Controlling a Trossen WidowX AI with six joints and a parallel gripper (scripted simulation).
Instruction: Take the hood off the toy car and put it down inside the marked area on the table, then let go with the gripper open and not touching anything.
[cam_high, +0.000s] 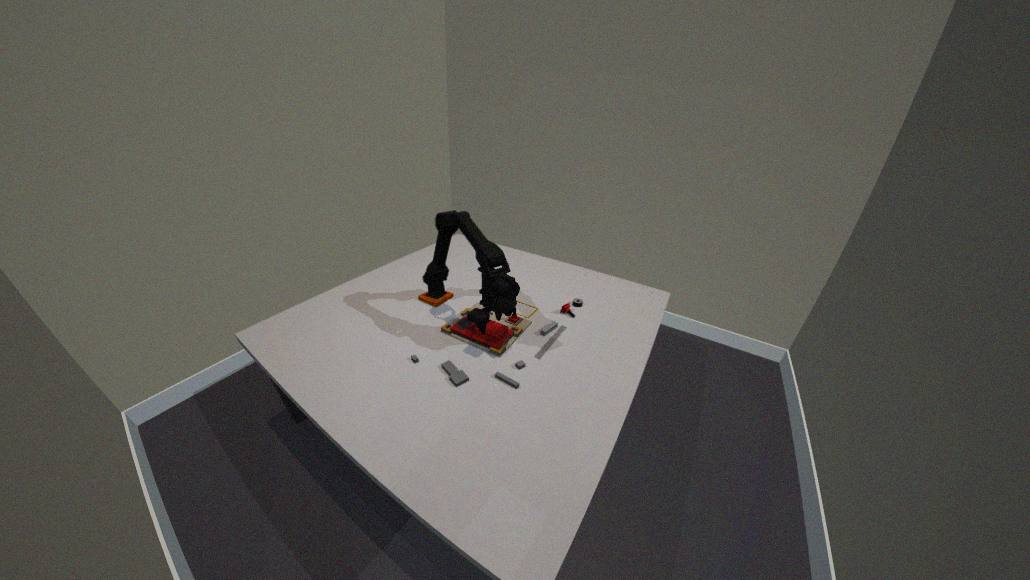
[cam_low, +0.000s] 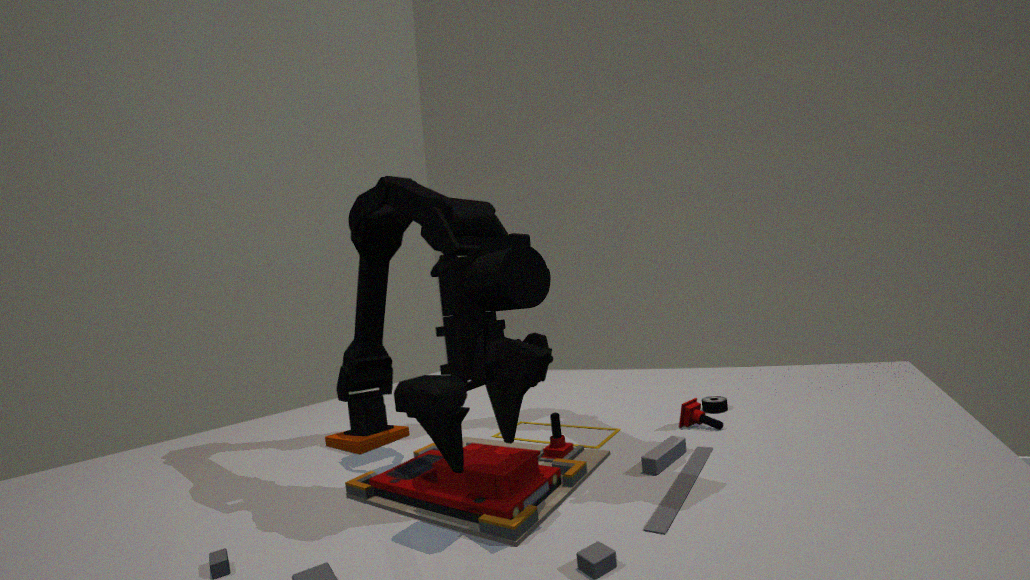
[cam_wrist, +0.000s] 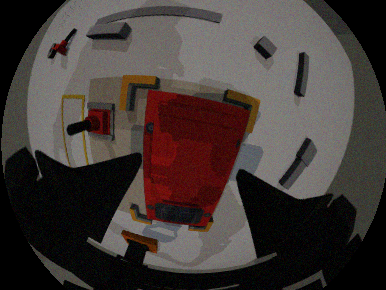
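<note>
Now: gripper tip 10 mm above the hood. Round my gripper tip: long grey strip 190 mm ahead, 100 mm to the left, 50 mm below.
</note>
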